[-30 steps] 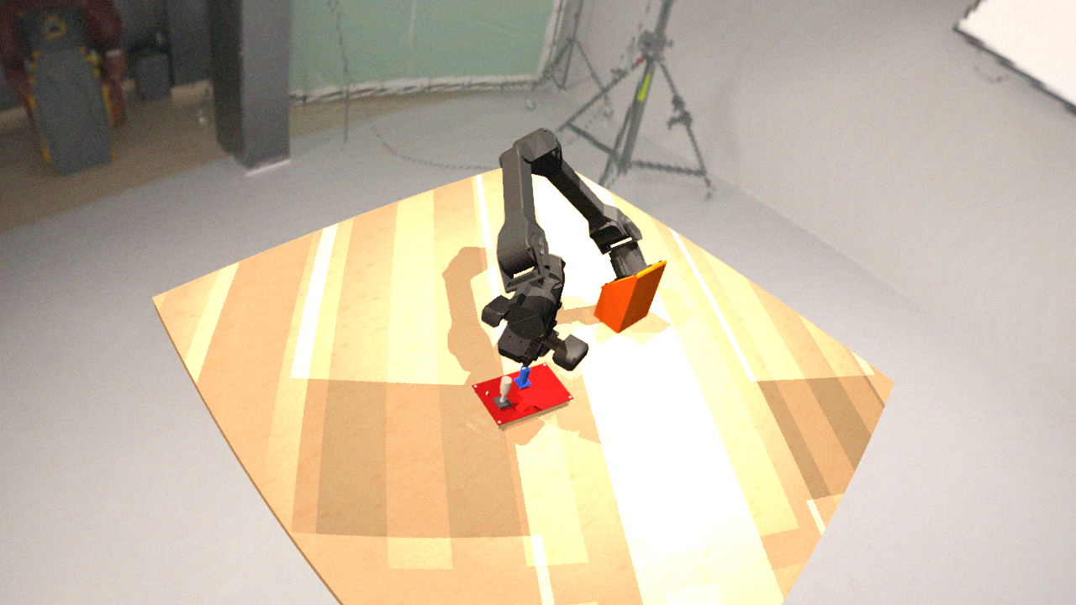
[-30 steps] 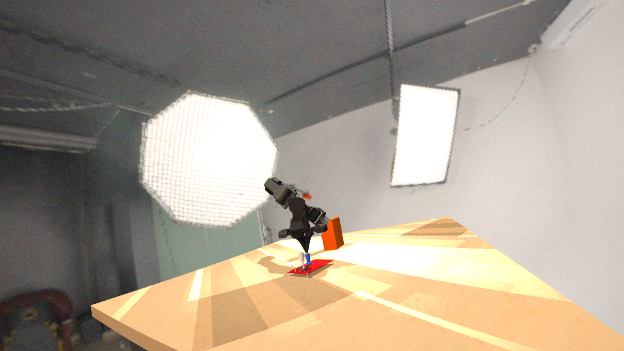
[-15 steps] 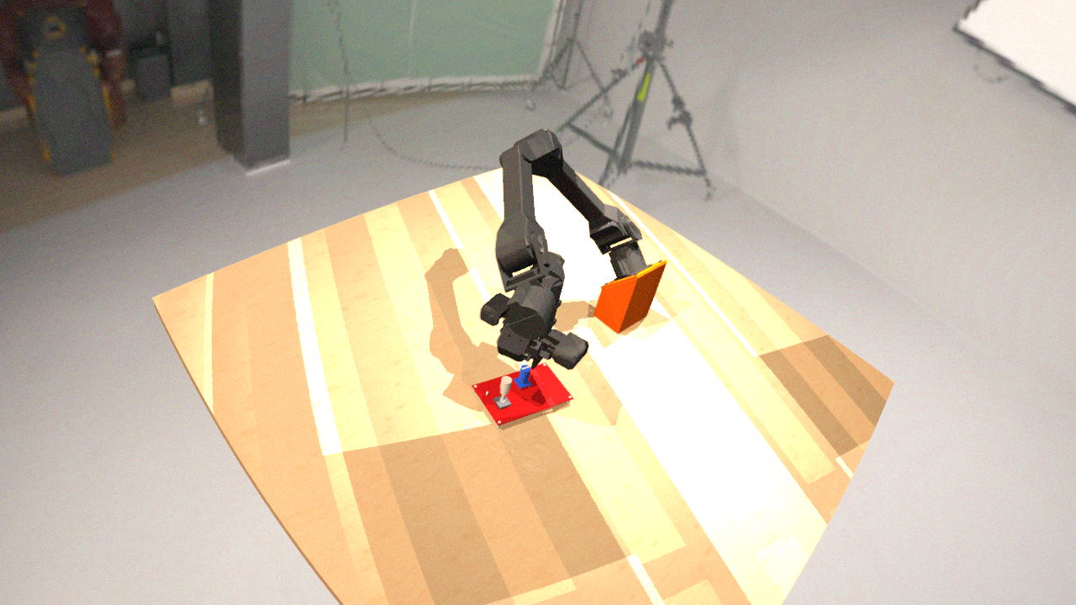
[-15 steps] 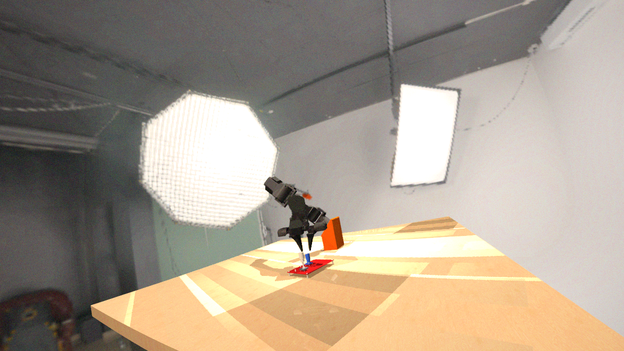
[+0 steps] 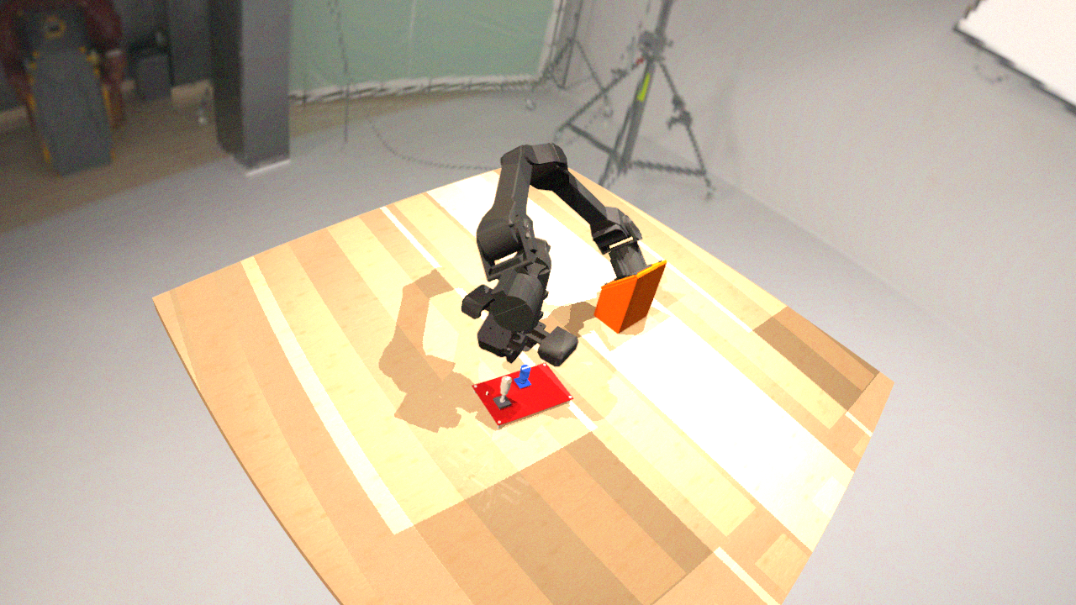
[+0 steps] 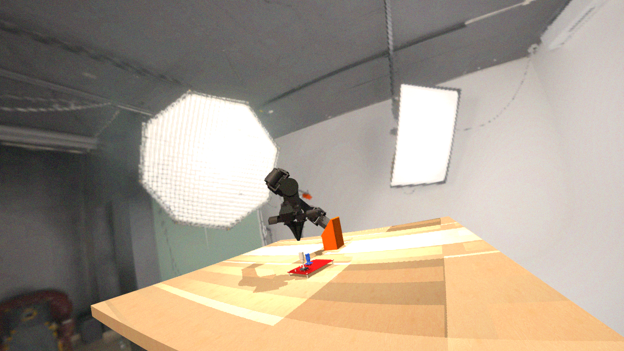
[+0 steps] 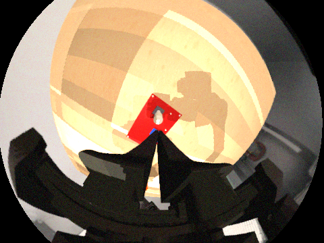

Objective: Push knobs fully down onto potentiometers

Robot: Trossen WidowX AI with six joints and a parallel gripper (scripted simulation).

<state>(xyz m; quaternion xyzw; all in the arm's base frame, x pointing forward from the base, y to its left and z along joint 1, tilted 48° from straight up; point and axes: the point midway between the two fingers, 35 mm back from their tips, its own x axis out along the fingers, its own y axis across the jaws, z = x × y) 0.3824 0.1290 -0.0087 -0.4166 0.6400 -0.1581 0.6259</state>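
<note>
Right now my gripper tip is 60 mm above the grey knob. The rest, counted from my gripper tip: blue potentiometer: 60 mm behind, 20 mm to the right, 90 mm below; blue knob: 60 mm behind, 20 mm to the right, 80 mm below.
</note>
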